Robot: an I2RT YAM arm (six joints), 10 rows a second.
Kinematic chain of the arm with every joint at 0, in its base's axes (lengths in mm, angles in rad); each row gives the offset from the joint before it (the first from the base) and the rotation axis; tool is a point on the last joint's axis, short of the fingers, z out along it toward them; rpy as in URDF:
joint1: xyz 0 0 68 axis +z
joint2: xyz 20 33.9 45.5 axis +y
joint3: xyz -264 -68.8 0 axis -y
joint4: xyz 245 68.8 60 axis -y
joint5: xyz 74 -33.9 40.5 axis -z
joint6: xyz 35.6 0 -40.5 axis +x
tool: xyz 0 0 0 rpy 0 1.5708 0
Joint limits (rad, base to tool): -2.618..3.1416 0..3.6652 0..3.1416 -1.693..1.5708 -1.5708..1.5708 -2.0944..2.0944
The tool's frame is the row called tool.
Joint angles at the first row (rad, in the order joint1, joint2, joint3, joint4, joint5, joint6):
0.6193, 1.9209, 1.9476, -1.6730, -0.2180, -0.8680
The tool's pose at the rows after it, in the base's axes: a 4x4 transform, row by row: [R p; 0 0 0 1], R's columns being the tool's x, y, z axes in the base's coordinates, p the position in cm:
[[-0.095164 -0.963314 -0.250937 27.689], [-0.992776 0.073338 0.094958 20.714], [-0.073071 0.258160 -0.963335 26.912], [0 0 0 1]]
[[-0.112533 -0.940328 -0.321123 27.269], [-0.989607 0.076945 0.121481 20.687], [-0.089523 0.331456 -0.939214 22.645], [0 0 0 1]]
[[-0.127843 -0.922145 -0.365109 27.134], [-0.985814 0.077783 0.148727 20.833], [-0.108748 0.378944 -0.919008 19.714], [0 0 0 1]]
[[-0.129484 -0.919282 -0.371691 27.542], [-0.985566 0.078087 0.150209 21.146], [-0.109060 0.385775 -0.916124 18.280], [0 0 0 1]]
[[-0.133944 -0.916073 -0.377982 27.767], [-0.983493 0.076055 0.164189 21.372], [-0.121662 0.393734 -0.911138 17.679], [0 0 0 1]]
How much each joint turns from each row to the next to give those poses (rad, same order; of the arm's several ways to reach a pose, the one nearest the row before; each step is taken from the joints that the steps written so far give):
0.0000, 0.0000, -0.2071, 0.1290, -0.0069, -0.0149
0.0000, 0.0099, -0.1618, 0.1247, -0.0644, 0.0000
0.0008, 0.0283, -0.0831, 0.0866, -0.0504, 0.0008
0.0000, 0.0347, -0.0099, 0.0393, -0.0053, -0.0004
0.0000, 0.0171, -0.0004, 0.0195, -0.0161, 0.0000

